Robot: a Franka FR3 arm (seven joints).
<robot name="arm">
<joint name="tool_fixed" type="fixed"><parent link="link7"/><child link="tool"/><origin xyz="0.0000 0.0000 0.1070"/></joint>
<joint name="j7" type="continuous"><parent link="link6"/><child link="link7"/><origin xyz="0.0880 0.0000 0.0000" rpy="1.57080 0.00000 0.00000"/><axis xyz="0 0 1"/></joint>
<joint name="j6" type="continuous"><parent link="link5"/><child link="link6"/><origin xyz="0.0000 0.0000 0.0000" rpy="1.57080 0.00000 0.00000"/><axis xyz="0 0 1"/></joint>
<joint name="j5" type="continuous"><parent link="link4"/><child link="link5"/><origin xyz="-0.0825 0.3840 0.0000" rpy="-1.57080 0.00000 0.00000"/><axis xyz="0 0 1"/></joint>
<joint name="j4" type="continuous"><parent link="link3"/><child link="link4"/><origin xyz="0.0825 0.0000 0.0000" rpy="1.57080 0.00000 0.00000"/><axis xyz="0 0 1"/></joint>
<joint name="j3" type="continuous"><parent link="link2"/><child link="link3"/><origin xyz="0.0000 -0.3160 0.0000" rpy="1.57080 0.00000 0.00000"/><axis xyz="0 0 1"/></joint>
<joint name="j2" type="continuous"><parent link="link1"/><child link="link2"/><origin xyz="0.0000 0.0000 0.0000" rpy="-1.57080 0.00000 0.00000"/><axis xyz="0 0 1"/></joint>
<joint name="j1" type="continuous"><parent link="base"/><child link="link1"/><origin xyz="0.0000 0.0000 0.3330"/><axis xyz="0 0 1"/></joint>
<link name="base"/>
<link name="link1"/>
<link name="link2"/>
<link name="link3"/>
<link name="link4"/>
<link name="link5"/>
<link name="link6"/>
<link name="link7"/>
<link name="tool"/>
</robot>
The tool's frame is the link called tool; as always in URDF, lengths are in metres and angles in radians. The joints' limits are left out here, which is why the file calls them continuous.
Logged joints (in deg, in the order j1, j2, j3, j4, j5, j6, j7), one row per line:
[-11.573 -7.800 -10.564 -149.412 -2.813 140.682 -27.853]
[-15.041 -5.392 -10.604 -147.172 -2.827 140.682 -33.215]
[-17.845 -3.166 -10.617 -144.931 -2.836 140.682 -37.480]
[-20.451 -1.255 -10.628 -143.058 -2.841 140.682 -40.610]
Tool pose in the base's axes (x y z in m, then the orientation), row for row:
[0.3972 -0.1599 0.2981 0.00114 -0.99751 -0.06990 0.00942]
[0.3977 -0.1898 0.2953 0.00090 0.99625 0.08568 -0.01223]
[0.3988 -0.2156 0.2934 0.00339 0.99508 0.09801 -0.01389]
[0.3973 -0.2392 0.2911 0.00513 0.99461 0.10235 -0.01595]
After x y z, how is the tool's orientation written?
As a quaternion, w x y z.
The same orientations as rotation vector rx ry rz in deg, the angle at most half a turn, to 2 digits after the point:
[-179.42 -12.57 1.69]
[179.22 15.41 -2.20]
[178.73 17.60 -2.49]
[178.45 18.36 -2.86]

